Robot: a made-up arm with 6 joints. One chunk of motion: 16 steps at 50 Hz.
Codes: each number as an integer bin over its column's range. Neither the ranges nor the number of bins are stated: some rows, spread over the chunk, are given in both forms.
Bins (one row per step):
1: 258 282 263 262 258 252
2: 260 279 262 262 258 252
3: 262 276 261 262 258 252
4: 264 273 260 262 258 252
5: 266 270 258 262 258 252
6: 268 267 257 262 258 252
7: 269 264 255 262 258 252
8: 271 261 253 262 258 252
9: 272 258 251 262 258 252
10: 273 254 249 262 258 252
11: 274 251 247 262 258 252
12: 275 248 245 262 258 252
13: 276 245 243 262 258 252
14: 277 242 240 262 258 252
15: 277 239 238 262 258 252
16: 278 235 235 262 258 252
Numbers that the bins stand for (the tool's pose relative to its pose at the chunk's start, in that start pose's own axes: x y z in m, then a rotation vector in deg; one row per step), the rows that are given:
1: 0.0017 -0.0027 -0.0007 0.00 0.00 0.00
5: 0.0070 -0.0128 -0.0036 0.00 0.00 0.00
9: 0.0110 -0.0229 -0.0076 0.00 0.00 0.00
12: 0.0130 -0.0313 -0.0110 0.00 0.00 0.00
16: 0.0150 -0.0423 -0.0166 0.00 0.00 0.00
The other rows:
2: 0.0030 -0.0052 -0.0013 0.00 0.00 0.00
3: 0.0043 -0.0077 -0.0019 0.00 0.00 0.00
4: 0.0057 -0.0103 -0.0024 0.00 0.00 0.00
6: 0.0083 -0.0153 -0.0041 0.00 0.00 0.00
7: 0.0090 -0.0178 -0.0053 0.00 0.00 0.00
8: 0.0103 -0.0204 -0.0064 0.00 0.00 0.00
10: 0.0116 -0.0263 -0.0087 0.00 0.00 0.00
11: 0.0123 -0.0288 -0.0098 0.00 0.00 0.00
13: 0.0136 -0.0338 -0.0121 0.00 0.00 0.00
14: 0.0143 -0.0364 -0.0138 0.00 0.00 0.00
15: 0.0143 -0.0389 -0.0149 0.00 0.00 0.00

